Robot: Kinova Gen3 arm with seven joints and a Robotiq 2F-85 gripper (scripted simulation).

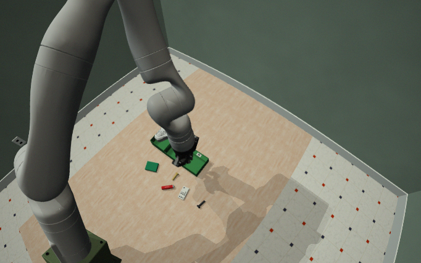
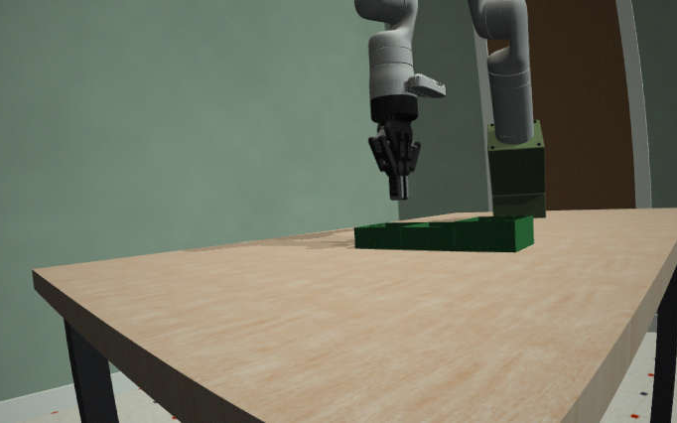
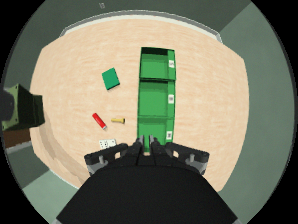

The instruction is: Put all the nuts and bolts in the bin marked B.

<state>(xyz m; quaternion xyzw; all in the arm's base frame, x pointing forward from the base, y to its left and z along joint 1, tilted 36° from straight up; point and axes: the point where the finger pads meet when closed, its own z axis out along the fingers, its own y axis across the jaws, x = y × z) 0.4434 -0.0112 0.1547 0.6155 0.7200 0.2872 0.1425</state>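
Right now the green bin is 1 cm ahead of my hand, 8 cm to the left of it and 7 cm below it. Also, from my hand: brass bolt: 7 cm behind, 1 cm to the left, 8 cm below; then white domino: 9 cm behind, 6 cm to the right, 8 cm below; then red cylinder: 13 cm behind, 8 cm below.
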